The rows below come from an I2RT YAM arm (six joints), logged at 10 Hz.
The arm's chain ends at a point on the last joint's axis. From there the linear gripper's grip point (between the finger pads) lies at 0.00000 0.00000 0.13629 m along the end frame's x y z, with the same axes.
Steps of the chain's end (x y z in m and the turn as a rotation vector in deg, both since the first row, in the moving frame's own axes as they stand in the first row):
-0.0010 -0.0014 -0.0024 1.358 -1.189 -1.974
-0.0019 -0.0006 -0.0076 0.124 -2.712 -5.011
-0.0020 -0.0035 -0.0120 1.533 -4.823 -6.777
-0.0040 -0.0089 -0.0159 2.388 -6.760 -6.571
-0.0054 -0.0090 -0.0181 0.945 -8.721 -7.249
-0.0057 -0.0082 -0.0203 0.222 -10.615 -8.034
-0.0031 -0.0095 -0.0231 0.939 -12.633 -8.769
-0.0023 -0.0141 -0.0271 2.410 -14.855 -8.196
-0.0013 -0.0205 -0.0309 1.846 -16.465 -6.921
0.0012 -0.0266 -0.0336 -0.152 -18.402 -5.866
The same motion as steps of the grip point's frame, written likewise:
-0.0039 -0.0046 -0.0025 1.358 -1.189 -1.974
-0.0084 -0.0006 -0.0078 0.124 -2.712 -5.011
-0.0136 -0.0065 -0.0125 1.533 -4.823 -6.777
-0.0203 -0.0136 -0.0170 2.388 -6.760 -6.571
-0.0262 -0.0099 -0.0197 0.945 -8.721 -7.249
-0.0308 -0.0070 -0.0226 0.222 -10.615 -8.034
-0.0330 -0.0094 -0.0264 0.939 -12.633 -8.769
-0.0375 -0.0172 -0.0318 2.410 -14.855 -8.196
-0.0401 -0.0225 -0.0366 1.846 -16.465 -6.921
-0.0417 -0.0240 -0.0406 -0.152 -18.402 -5.866

